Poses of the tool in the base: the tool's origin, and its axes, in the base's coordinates. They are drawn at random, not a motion.
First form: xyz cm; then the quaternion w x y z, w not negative.
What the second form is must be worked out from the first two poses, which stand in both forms.
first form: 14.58 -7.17 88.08 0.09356 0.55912 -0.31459 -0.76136
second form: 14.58 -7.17 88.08 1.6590 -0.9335 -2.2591
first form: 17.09 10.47 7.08 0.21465 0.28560 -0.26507 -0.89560
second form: 17.09 10.47 7.08 0.7921 -0.7352 -2.4840
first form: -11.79 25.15 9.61 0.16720 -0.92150 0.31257 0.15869
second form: -11.79 25.15 9.61 -2.6223 0.8895 0.4516
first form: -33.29 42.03 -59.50 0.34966 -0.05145 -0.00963 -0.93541
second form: -33.29 42.03 -59.50 -0.1333 -0.0249 -2.4234
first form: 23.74 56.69 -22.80 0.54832 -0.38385 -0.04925 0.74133
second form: 23.74 56.69 -22.80 -0.9092 -0.1167 1.7560
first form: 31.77 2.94 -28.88 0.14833 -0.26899 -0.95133 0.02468
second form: 31.77 2.94 -28.88 -0.7735 -2.7357 0.0710
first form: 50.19 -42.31 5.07 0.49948 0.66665 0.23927 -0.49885
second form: 50.19 -42.31 5.07 1.6126 0.5788 -1.2067
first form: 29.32 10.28 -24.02 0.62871 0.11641 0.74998 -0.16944
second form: 29.32 10.28 -24.02 0.2667 1.7184 -0.3882
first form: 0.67 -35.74 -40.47 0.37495 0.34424 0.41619 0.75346
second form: 0.67 -35.74 -40.47 0.8811 1.0653 1.9286
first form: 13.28 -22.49 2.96 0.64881 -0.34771 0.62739 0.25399
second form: 13.28 -22.49 2.96 -0.7903 1.4260 0.5773
